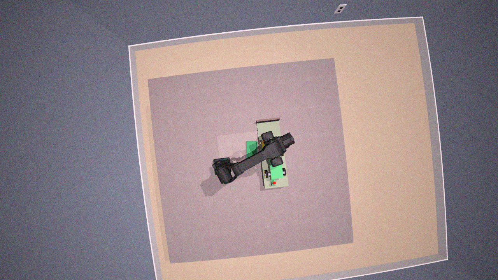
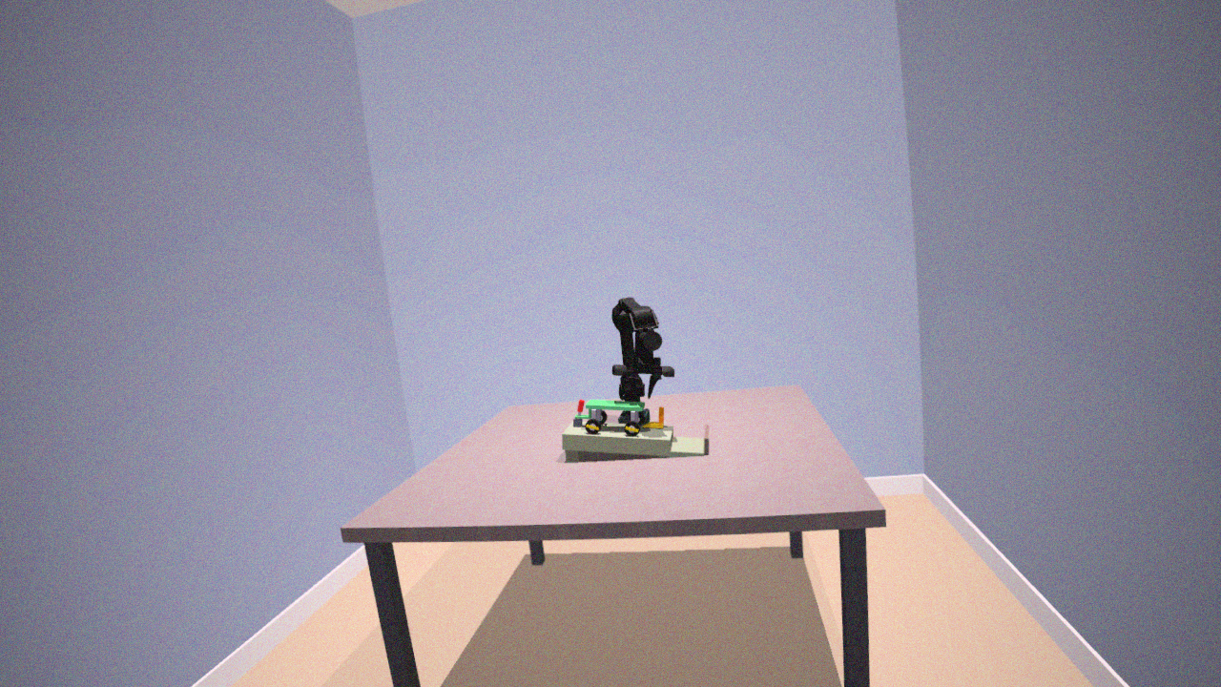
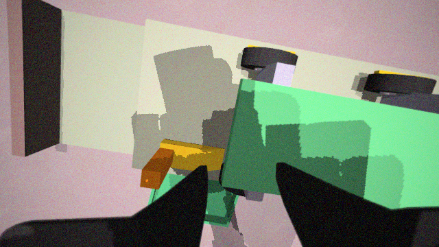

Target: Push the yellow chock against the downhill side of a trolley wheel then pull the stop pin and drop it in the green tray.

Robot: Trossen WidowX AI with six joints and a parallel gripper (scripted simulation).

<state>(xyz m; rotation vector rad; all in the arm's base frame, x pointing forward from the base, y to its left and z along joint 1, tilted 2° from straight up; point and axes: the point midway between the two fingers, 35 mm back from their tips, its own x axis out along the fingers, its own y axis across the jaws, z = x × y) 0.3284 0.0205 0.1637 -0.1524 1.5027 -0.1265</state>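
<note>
My gripper tip is 5 cm past the red-headed stop pin, 20 cm to the left of it and 3 cm above it. The rest, counted from my gripper tip: yellow chock: 3 cm behind, 3 cm to the left, 8 cm below; ramp: 8 cm to the right, 11 cm below; trolley: 9 cm to the right, 5 cm below.
</note>
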